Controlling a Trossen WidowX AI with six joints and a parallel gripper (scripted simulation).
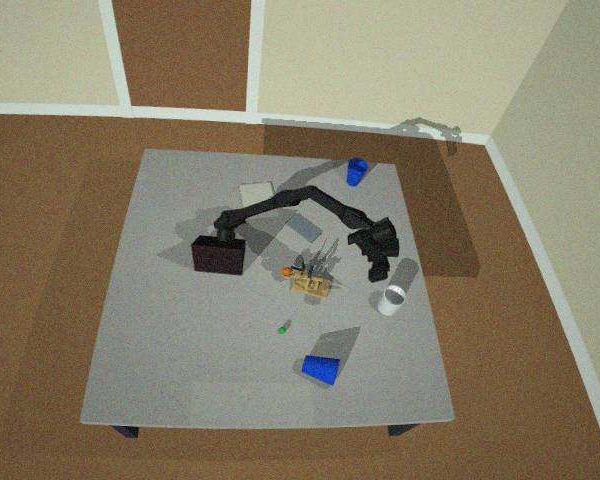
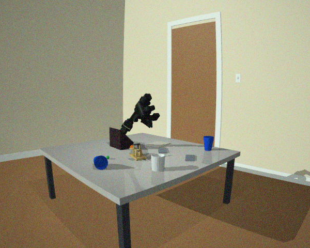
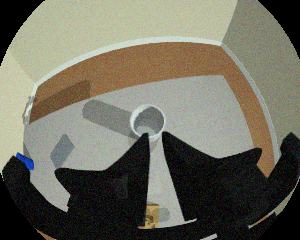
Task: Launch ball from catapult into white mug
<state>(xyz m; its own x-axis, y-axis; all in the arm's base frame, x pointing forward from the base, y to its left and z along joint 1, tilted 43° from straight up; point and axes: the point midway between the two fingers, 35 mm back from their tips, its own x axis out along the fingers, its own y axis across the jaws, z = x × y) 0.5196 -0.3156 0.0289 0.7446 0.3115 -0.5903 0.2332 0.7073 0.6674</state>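
Now: the orange ball 330 mm behind my gripper tip, 210 mm below it and 130 mm to the left of it. The rest, counted from my gripper tip: green ball: 360 mm behind, 260 mm below, 100 mm to the right; then white mug: 240 mm below, 80 mm ahead, 10 mm to the right; then wooden catapult: 260 mm behind, 220 mm below, 120 mm to the left.
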